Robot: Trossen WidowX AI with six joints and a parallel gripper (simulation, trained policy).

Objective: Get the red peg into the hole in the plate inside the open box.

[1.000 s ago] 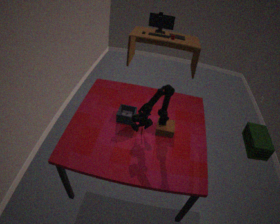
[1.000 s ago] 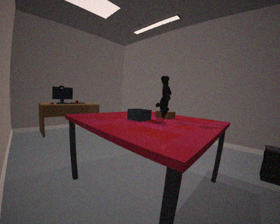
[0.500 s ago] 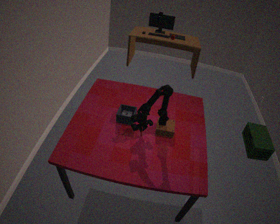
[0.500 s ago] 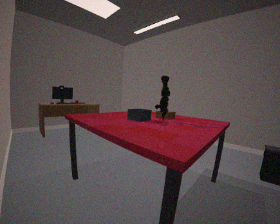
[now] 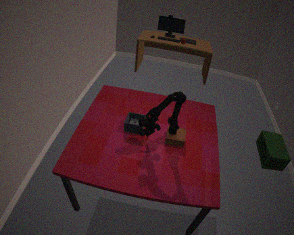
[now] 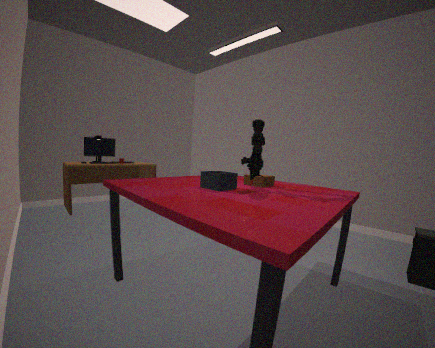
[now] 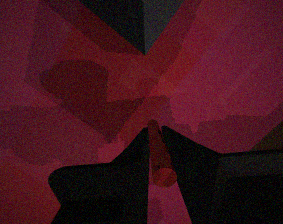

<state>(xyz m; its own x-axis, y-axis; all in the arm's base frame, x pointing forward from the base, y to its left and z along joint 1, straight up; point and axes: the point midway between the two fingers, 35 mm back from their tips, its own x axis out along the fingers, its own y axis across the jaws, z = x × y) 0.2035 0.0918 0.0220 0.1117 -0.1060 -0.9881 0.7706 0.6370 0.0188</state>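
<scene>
Right now my gripper tip is 15 cm to the left of the pale plate, 13 cm short of it and 2 cm above it. Round my gripper tip: dark box: 15 cm to the right, 13 cm ahead, 3 cm below; then red peg: 1 cm above.
</scene>
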